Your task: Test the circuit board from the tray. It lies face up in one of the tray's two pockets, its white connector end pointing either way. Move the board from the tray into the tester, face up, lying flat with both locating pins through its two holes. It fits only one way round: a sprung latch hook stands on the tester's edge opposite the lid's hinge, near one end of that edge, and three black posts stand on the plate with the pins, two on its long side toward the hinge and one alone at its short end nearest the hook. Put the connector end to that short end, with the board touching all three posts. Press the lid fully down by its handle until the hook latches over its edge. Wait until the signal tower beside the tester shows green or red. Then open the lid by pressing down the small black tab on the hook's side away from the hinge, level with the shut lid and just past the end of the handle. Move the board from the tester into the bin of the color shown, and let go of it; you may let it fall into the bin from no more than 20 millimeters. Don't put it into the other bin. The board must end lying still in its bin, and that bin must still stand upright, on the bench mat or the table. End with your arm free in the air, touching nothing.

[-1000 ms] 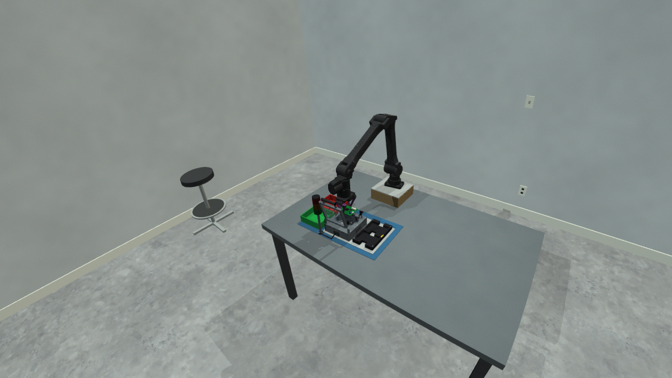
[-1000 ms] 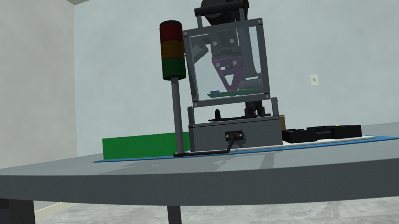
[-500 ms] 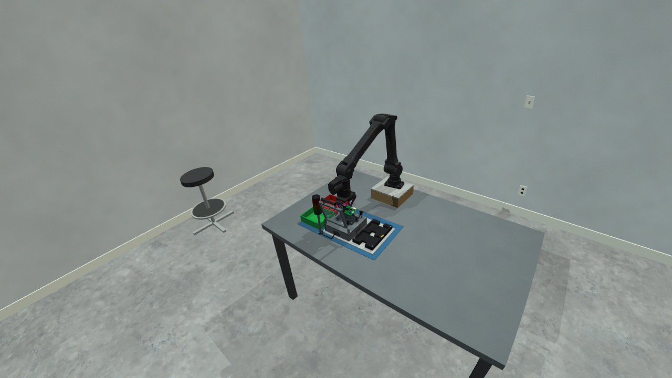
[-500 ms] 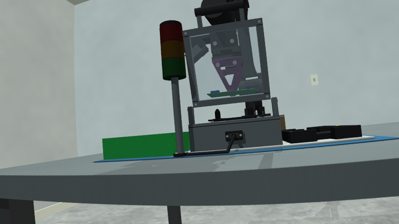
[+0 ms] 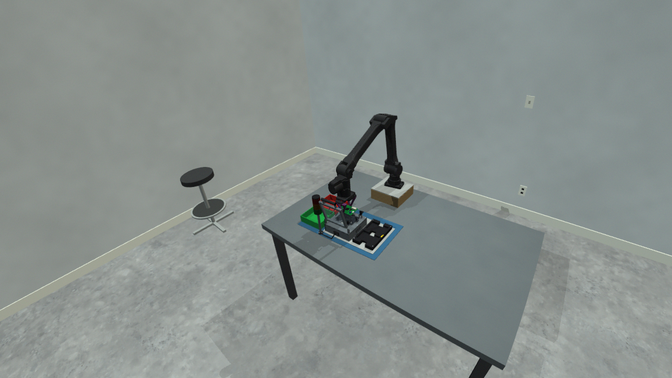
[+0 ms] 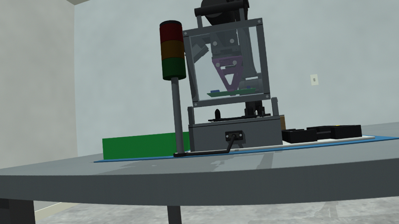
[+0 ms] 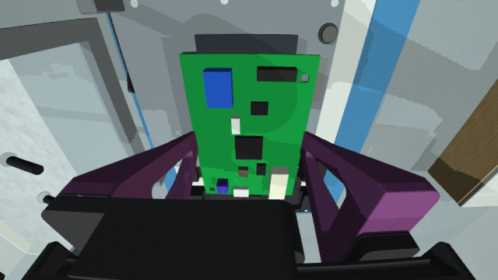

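Now: hand right at the green circuit board. From my hand the other things lie so: black tester plate: 10 mm ahead, 10 mm to the left, 60 mm below; black latch hook: 50 mm behind, 70 mm to the left, 50 mm below; clear lid: 130 mm ahead, 10 mm to the right, 50 mm above.
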